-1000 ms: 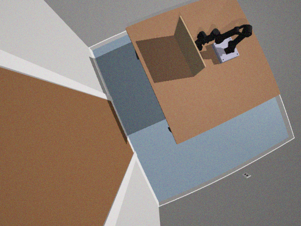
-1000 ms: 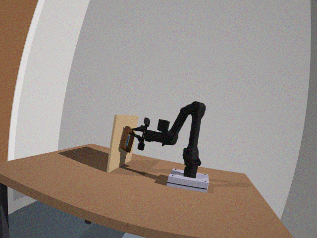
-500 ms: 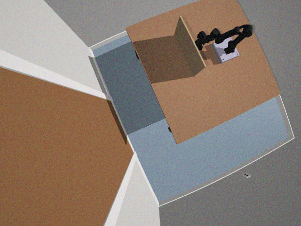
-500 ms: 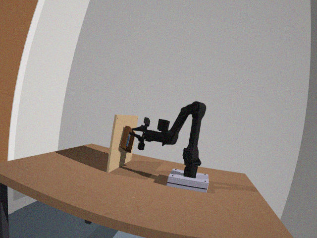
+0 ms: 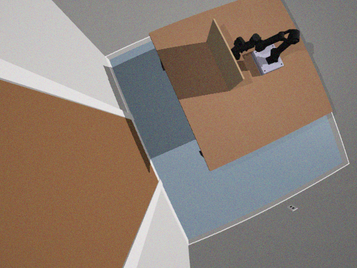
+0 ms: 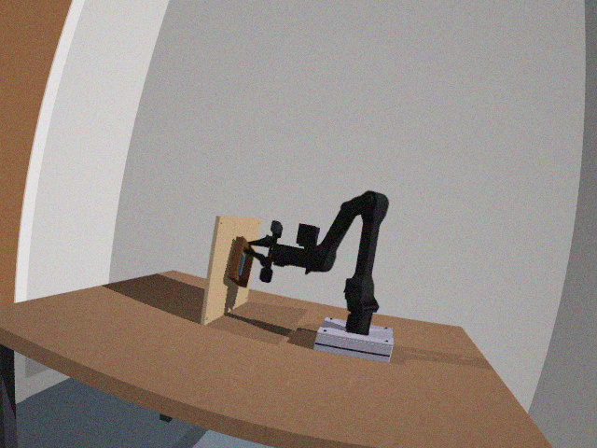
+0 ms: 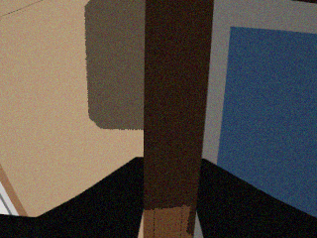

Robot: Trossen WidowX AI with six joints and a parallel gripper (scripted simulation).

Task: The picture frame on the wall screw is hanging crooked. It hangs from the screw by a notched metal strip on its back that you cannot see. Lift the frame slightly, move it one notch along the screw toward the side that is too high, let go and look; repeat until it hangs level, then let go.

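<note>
The picture frame lies 5 cm below my gripper tip, 1 cm to the left of it and 1 cm ahead of it. Round my gripper tip: wall panel 7 cm below, 2 cm ahead.
</note>
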